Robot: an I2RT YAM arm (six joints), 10 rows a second.
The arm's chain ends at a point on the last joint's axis. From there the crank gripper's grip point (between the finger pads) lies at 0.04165 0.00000 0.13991 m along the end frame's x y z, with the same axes.
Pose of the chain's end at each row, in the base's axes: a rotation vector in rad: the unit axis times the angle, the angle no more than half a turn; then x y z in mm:
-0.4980, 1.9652, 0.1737, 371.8, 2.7, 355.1
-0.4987, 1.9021, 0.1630, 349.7, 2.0, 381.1
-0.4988, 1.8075, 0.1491, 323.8, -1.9, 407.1
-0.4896, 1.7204, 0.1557, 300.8, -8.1, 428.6
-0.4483, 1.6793, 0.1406, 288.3, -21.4, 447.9
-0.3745, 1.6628, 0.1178, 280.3, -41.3, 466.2
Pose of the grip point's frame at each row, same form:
-0.4980, 1.9652, 0.1737, 473.4, 38.9, 256.7
-0.4987, 1.9021, 0.1630, 457.1, 39.1, 289.5
-0.4988, 1.8075, 0.1491, 439.1, 36.6, 326.3
-0.4896, 1.7204, 0.1557, 422.0, 33.5, 358.6
-0.4483, 1.6793, 0.1406, 413.7, 18.0, 384.4
-0.3745, 1.6628, 0.1178, 409.3, -7.5, 406.9

